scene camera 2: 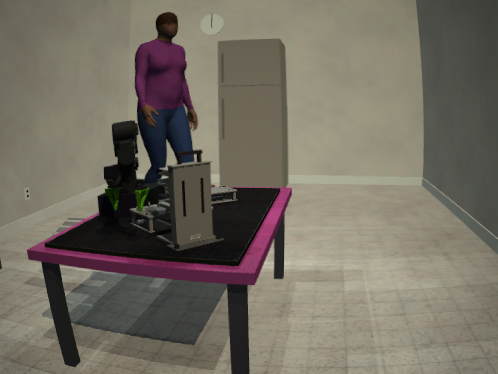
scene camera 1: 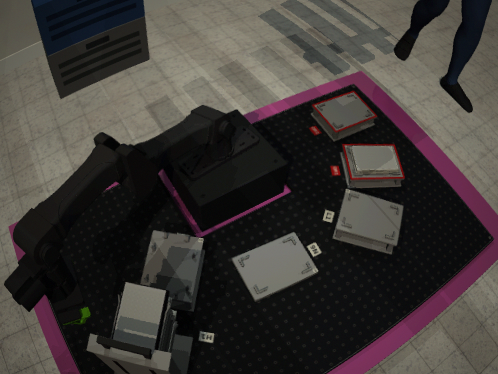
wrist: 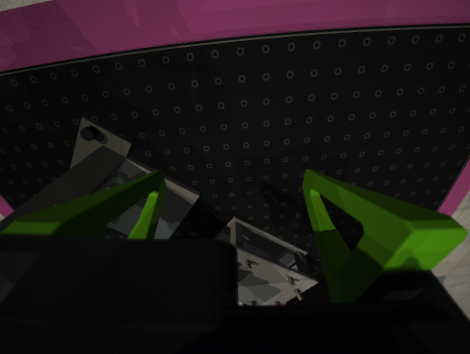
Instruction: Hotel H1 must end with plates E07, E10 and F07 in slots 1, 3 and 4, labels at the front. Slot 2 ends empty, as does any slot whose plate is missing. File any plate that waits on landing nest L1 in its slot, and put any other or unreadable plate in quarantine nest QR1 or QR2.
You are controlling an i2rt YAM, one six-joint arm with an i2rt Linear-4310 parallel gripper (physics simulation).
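Frame: origin at the arm's base, x ahead, y left, z up, level; millimetres.
Seen in the pictures: gripper, fingertip midpoint: [scene camera 2: 127, 211] [scene camera 1: 75, 303] [wrist: 234, 177]; arm's base, link origin: [scene camera 1: 219, 153].
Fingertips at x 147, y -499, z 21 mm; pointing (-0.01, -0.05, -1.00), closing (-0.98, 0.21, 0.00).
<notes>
Pixels of each thing's middle, then the offset from my fingertips to it.
- hotel H1, body centre: [wrist: 58, 302] [scene camera 1: 144, 348] [scene camera 2: 184, 196] dz +33, dx +176, dy +75 mm
- pale plate-like piece, body centre: [scene camera 1: 139, 316] dz +110, dx +149, dy +104 mm
- Landing nest L1, body centre: [scene camera 1: 369, 221] [scene camera 2: 215, 194] dz -86, dx +203, dy +694 mm
- pale plate, body centre: [scene camera 1: 374, 159] dz -67, dx +84, dy +838 mm
- raised nest with pegs, body centre: [wrist: 254, 272] [scene camera 1: 172, 269] [scene camera 2: 152, 216] dz -76, dx +18, dy +241 mm
- flat grey nest tagged N6, body centre: [scene camera 1: 275, 265] dz -105, dx +138, dy +442 mm
My gripper [scene camera 2: 128, 208] [wrist: 234, 177] is open and empty above the mat's left end, beside hotel H1 [scene camera 1: 162, 361] [scene camera 2: 192, 215] [wrist: 112, 142]; in scene camera 1 one green finger shows. A pale plate-like piece [scene camera 1: 140, 310] lies at the top of the hotel; its label and the slots' contents cannot be read. Landing nest L1 [scene camera 1: 370, 217] is bare. Of the two red-rimmed quarantine nests, the nearer one [scene camera 1: 376, 176] holds a pale plate [scene camera 1: 372, 160], its label unreadable; the farther one [scene camera 1: 344, 111] is bare. I cannot tell which is QR1.
A raised nest with pegs [scene camera 1: 172, 267] [wrist: 267, 280] stands close beside the hotel. A flat grey nest tagged N6 [scene camera 1: 275, 267] lies mid-mat. The arm's black base box [scene camera 1: 235, 185] stands at the back edge. A person [scene camera 2: 162, 75] stands behind the table [scene camera 2: 150, 267].
</notes>
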